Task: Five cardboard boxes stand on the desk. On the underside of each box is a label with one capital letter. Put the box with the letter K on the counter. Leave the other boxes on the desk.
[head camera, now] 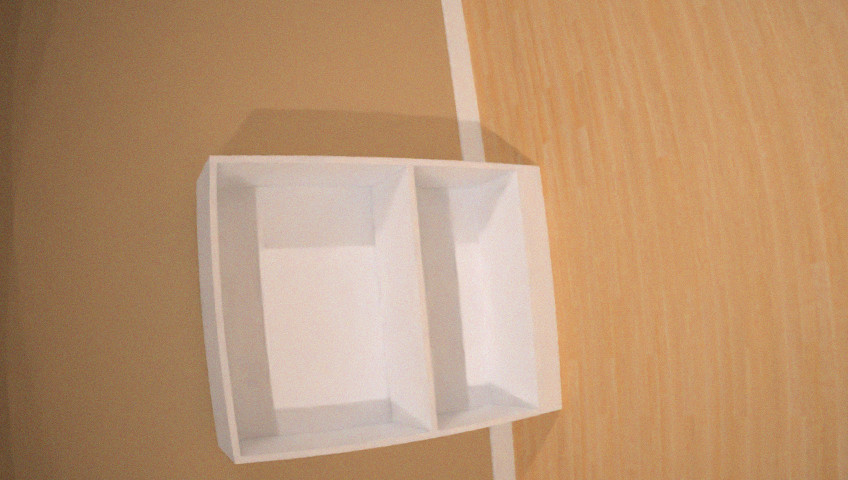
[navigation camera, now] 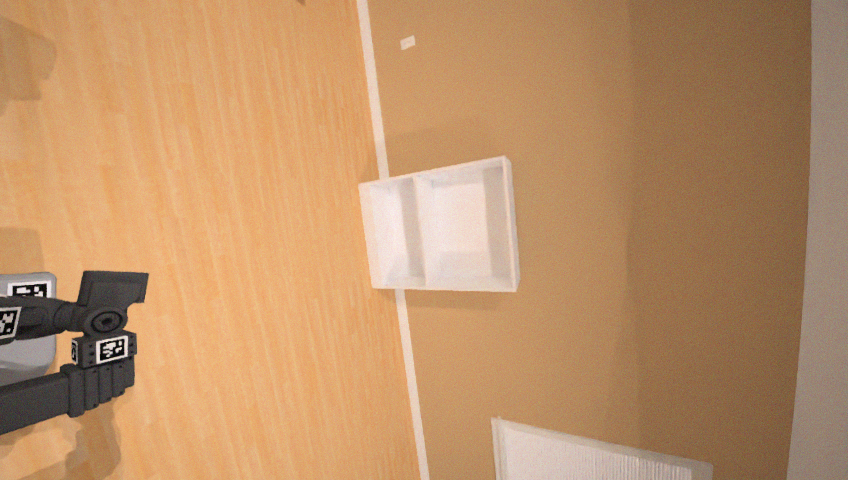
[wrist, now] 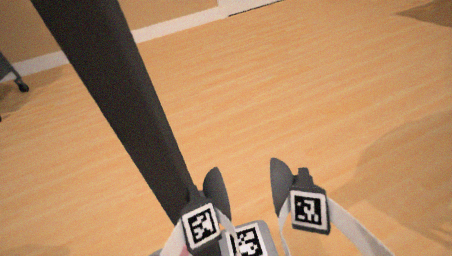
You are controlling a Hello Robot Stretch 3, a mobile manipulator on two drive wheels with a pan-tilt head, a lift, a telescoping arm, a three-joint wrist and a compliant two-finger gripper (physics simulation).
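Places are measured from the robot's base along level axes (x ahead, y left, z up), in millimetres.
Pixels of known places: gripper, fingertip midpoint: [wrist: 246, 181].
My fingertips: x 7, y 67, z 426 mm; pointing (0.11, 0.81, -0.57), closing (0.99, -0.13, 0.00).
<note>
Behind a point stands the place of what it marks.
My gripper [wrist: 246, 181] @[x 7, y 67, z 426 mm] is open in the wrist view. Its two dark fingertips stand apart, with wooden floor showing between them and no object there. In the navigation view my dark wrist joints [navigation camera: 107, 321] @[x -23, y -149, z 650 mm] show at the lower left, over the floor. The five cardboard boxes, the desk and the counter do not show in the head or navigation view, and no label is visible.
A white two-compartment shelf unit [head camera: 421, 297] [navigation camera: 512, 226] stands against the brown wall. A white framed ribbed panel [navigation camera: 595, 460] @[x -1477, y -2192, z 1486 mm] is at the navigation view's bottom. My dark mast [wrist: 120, 100] @[x -67, y 116, z 493 mm] crosses the wrist view; a wheeled furniture leg [wrist: 20, 84] @[x -1008, y 1401, z 51 mm] is at its left edge.
</note>
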